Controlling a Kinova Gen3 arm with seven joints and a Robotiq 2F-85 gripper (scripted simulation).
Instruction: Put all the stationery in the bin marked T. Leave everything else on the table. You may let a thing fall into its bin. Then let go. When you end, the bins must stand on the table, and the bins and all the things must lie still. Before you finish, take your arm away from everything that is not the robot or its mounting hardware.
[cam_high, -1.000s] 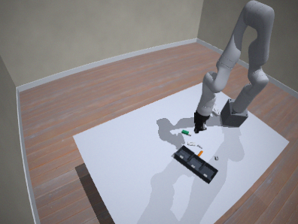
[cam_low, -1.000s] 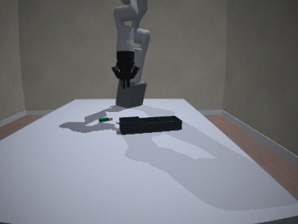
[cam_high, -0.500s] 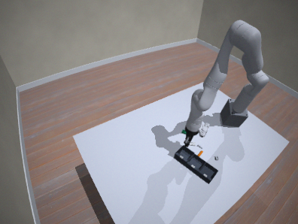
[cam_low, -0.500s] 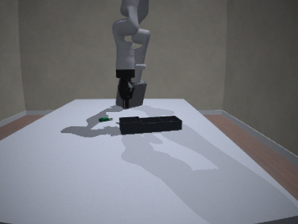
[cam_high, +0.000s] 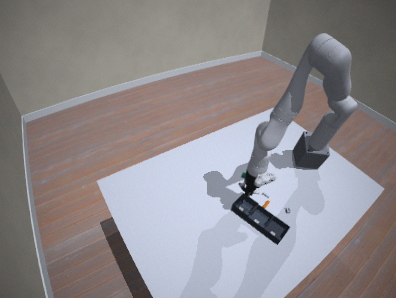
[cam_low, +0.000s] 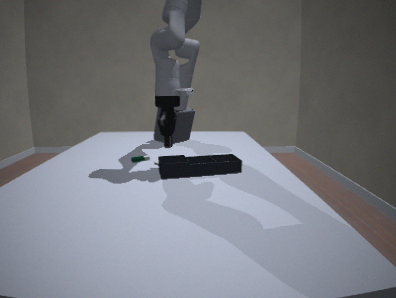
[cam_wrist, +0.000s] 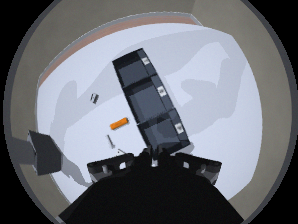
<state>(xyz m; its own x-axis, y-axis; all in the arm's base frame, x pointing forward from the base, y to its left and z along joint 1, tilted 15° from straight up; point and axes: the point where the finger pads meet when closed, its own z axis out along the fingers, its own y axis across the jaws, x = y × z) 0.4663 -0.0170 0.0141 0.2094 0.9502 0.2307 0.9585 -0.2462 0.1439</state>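
The long black bin lies 10 mm ahead of my hand, 100 mm to the left of it and 70 mm below it. From my hand the other things lie so: small orange thing: 80 mm behind, 60 mm to the left, 90 mm below; then thin grey stick: 110 mm behind, 10 mm to the left, 90 mm below; then small white object: 90 mm behind, 30 mm to the right, 90 mm below.
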